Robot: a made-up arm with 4 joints.
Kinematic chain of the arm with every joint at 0, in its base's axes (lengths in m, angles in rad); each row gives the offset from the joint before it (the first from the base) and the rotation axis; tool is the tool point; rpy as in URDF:
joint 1: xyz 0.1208 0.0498 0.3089 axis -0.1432 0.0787 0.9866
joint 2: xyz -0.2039 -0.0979 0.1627 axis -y
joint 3: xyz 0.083 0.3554 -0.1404 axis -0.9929 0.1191 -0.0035
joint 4: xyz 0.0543 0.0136 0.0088 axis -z
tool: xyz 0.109 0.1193 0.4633 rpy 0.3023 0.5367 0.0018
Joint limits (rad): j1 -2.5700..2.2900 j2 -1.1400..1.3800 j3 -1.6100..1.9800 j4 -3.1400..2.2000
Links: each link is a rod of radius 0.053 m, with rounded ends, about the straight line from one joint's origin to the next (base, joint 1, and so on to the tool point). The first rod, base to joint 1, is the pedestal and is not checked.
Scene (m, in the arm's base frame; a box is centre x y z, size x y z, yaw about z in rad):
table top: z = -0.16
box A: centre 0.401 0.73 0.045 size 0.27 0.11 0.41 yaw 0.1
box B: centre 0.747 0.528 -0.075 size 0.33 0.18 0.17 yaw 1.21
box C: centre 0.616 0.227 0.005 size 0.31 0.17 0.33 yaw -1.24
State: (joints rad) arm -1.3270 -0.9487 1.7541 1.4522
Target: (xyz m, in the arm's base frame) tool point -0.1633 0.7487 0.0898
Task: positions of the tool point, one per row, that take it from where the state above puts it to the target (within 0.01 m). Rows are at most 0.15 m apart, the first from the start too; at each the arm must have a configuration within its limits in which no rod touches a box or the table.
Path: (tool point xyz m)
1: 0.7058 0.4614 0.2666
2: 0.6064 0.5198 0.2801
3: 0.4994 0.5517 0.2922
4: 0.3937 0.5542 0.3047
5: 0.2983 0.5271 0.3189
6: 0.2219 0.4728 0.3355
7: 0.1862 0.5471 0.2914
8: 0.1429 0.6081 0.2486
9: 0.0935 0.6573 0.2089
10: 0.0385 0.6961 0.1730
11: -0.0224 0.7249 0.1410
12: -0.0898 0.7431 0.1132
13: -0.1633 0.7487 0.0898

